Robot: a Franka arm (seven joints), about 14 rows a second.
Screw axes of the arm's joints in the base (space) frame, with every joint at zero. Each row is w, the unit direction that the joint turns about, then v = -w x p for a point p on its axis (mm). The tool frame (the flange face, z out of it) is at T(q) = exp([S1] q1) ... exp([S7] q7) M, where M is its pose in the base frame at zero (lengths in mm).
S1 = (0, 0, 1, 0, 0, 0)
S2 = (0, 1, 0, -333, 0, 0)
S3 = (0, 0, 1, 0, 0, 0)
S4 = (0, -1, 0, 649, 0, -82.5)
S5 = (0, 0, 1, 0, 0, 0)
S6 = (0, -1, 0, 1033, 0, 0)
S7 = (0, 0, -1, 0, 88, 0)
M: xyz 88 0 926 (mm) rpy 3.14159 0 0 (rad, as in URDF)
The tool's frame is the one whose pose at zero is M.
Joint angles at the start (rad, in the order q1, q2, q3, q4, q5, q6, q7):
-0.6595 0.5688 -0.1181 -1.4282 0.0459 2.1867 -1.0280
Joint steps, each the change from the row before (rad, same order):
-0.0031 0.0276 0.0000 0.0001 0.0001 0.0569 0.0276
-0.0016 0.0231 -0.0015 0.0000 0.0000 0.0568 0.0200
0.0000 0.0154 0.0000 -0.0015 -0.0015 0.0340 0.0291
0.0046 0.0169 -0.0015 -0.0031 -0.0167 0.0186 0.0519
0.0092 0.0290 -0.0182 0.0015 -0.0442 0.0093 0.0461
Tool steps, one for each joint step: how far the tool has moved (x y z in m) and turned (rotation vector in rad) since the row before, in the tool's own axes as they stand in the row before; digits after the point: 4 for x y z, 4 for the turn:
0.0003 0.0038 0.0149 -0.0270 0.0125 0.0294
0.0003 0.0034 0.0116 -0.0305 0.0152 0.0213
0.0006 0.0003 0.0087 -0.0157 0.0075 0.0272
0.0009 -0.0033 0.0116 -0.0074 -0.0115 0.0356
-0.0052 -0.0012 0.0186 -0.0161 -0.0461 0.0140

